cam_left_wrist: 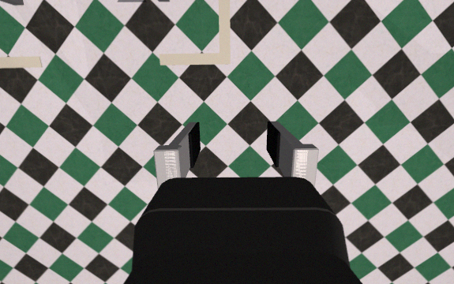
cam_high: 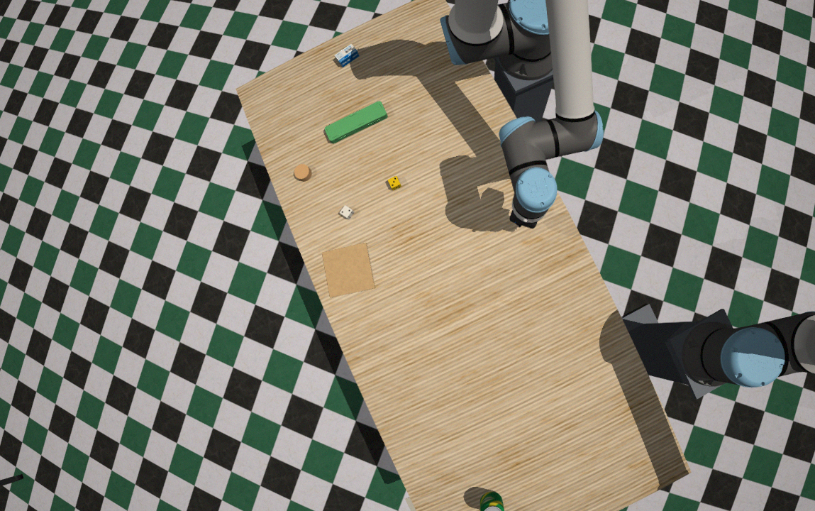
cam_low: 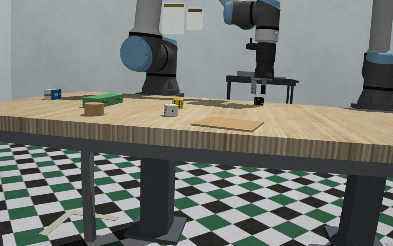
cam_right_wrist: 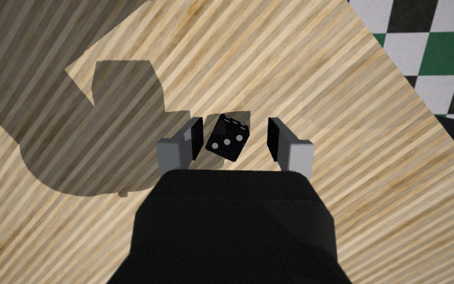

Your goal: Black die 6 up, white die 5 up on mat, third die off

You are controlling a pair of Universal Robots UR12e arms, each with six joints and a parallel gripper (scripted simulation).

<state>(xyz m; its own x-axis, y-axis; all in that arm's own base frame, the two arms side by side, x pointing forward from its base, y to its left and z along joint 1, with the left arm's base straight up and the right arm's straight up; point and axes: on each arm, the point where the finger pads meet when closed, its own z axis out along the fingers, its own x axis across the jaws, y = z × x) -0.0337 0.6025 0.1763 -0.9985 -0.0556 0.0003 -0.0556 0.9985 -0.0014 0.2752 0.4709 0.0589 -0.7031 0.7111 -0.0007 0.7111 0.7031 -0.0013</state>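
My right gripper is now 10 mm short of the black die and 40 mm above it. Also, from my right hand: yellow die 280 mm ahead, 280 mm to the right, 40 mm below; then white die 450 mm ahead, 270 mm to the right, 40 mm below; then tan mat 530 mm ahead, 120 mm to the right, 60 mm below.
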